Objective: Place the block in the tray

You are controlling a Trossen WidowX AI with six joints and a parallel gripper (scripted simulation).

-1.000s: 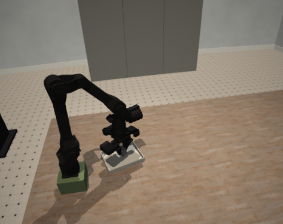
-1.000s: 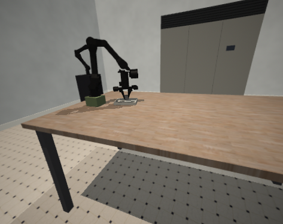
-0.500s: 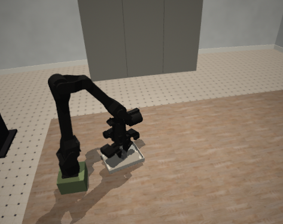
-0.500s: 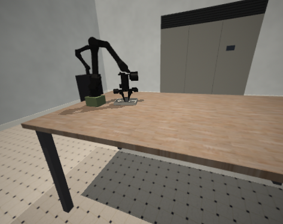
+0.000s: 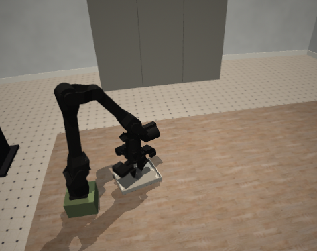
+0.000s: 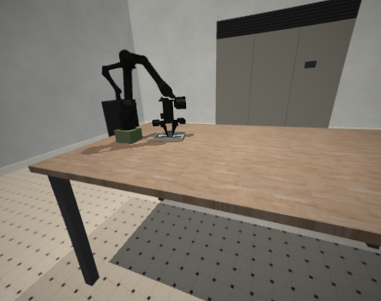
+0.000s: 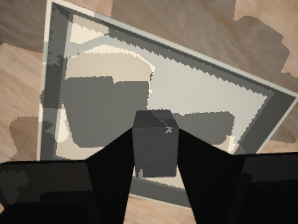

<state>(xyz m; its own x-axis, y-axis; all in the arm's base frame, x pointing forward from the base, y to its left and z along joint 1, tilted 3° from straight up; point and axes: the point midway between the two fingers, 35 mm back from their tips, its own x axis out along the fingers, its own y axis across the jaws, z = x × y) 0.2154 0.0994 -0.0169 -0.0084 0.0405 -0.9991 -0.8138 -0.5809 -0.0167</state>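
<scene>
The grey block lies 20 mm below my hand. From my hand the other things lie so: white tray 40 mm below.
</scene>
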